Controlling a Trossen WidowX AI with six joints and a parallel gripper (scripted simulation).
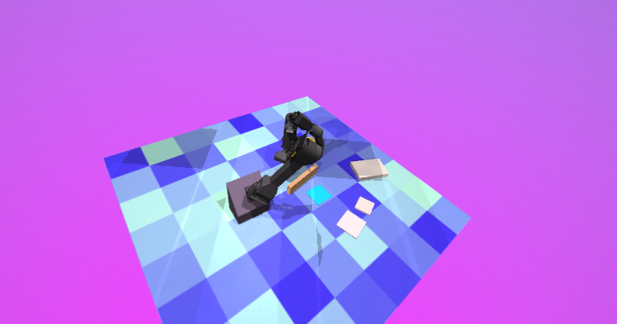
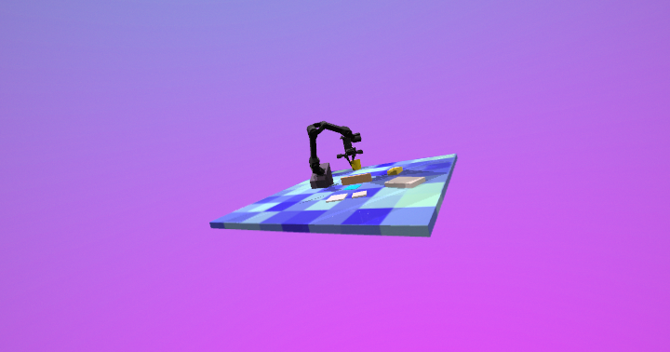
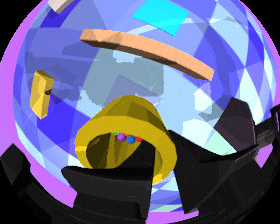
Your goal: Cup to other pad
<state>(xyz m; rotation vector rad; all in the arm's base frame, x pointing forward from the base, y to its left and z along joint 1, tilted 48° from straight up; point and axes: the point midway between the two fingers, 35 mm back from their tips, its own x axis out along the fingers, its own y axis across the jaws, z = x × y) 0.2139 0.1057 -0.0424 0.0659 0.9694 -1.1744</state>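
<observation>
My gripper tip is now 17 cm to the left of the cyan pad, 12 cm above it and 9 cm short of it. From my gripper tip the other things lie so: cup 2 cm to the left, 2 cm ahead; pale pink slab 44 cm ahead, 16 cm to the right, 10 cm below.
</observation>
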